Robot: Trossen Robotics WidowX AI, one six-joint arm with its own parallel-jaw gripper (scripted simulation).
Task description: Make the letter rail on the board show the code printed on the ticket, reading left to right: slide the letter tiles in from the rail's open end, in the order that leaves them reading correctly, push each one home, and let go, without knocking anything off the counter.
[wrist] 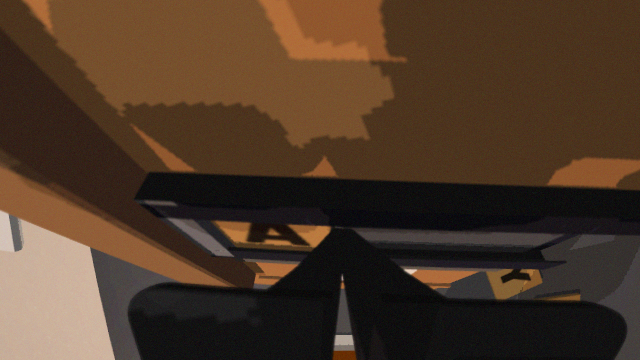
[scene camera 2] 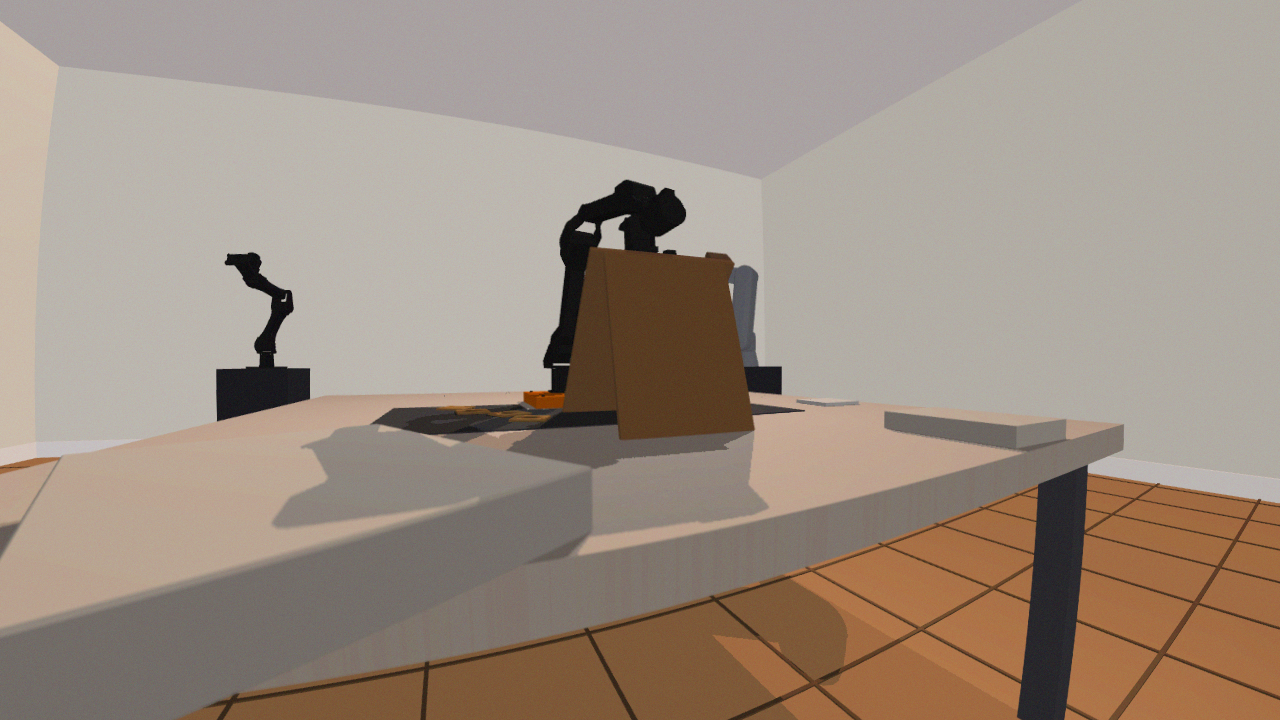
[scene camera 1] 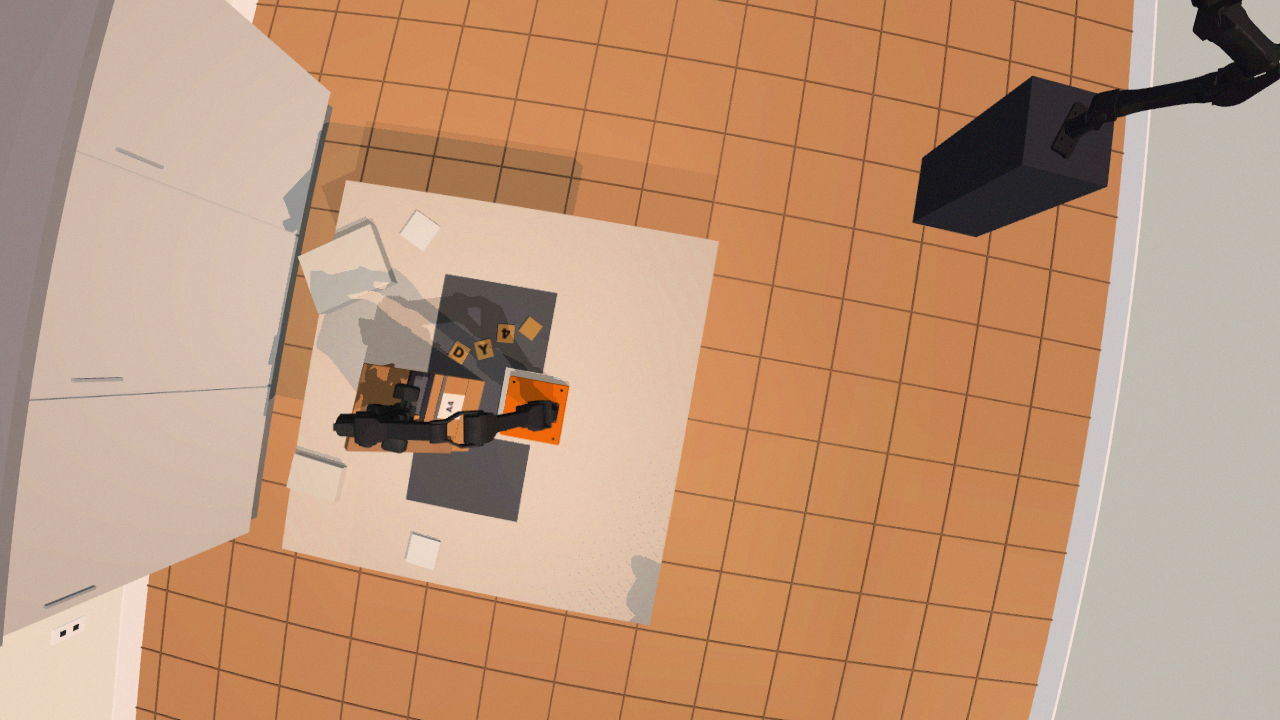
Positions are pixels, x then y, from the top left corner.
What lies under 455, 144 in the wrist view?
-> A brown board.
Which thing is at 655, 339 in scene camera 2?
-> A brown board.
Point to a large pale block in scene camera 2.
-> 181, 574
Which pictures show the pale block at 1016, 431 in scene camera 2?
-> Scene camera 2 and scene camera 1 only.
